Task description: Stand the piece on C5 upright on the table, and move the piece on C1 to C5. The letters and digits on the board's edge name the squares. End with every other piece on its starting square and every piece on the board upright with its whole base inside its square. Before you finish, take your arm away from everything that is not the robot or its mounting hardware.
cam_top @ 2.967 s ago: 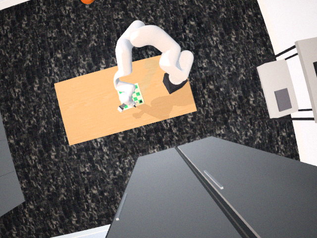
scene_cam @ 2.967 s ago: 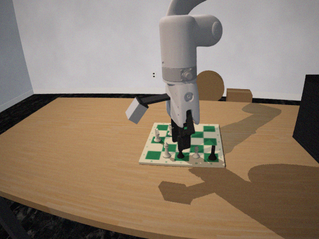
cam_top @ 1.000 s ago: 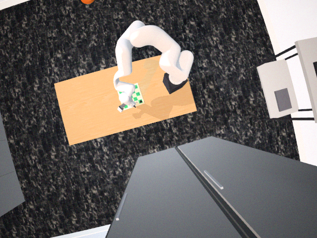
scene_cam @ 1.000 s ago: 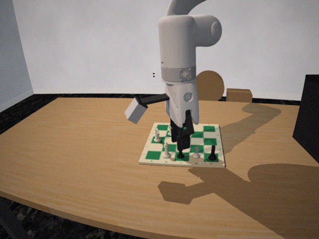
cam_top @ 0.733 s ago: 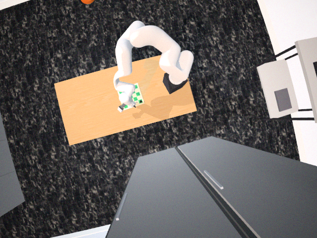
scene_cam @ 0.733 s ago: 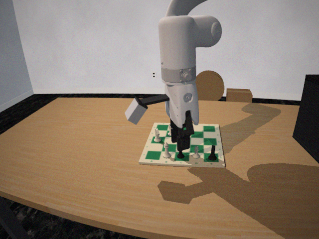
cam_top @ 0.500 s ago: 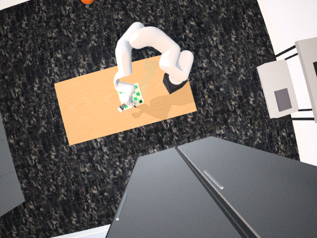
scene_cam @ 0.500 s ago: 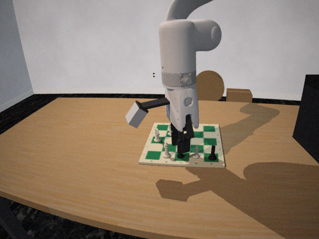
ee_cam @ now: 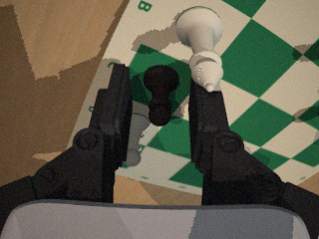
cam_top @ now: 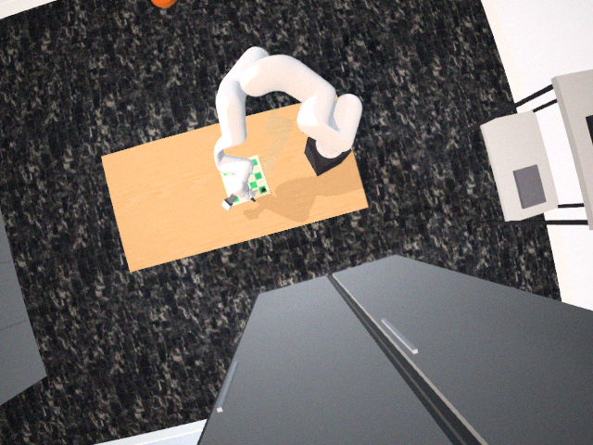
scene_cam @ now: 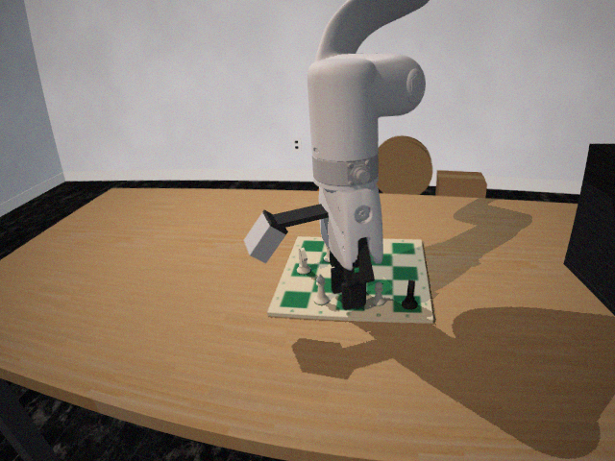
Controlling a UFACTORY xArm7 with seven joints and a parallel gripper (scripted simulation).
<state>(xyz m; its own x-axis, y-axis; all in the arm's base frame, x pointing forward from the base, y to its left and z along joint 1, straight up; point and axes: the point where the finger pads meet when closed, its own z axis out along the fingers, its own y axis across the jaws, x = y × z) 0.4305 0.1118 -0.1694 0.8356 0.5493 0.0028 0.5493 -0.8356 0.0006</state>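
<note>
The black pawn lies 10 mm below my hand. Also, from my hand: chessboard 10 mm ahead, 80 mm to the right, 30 mm below; tall black piece 80 mm behind, 10 mm below; white pawn 40 mm behind, 10 mm to the right, 10 mm below.
</note>
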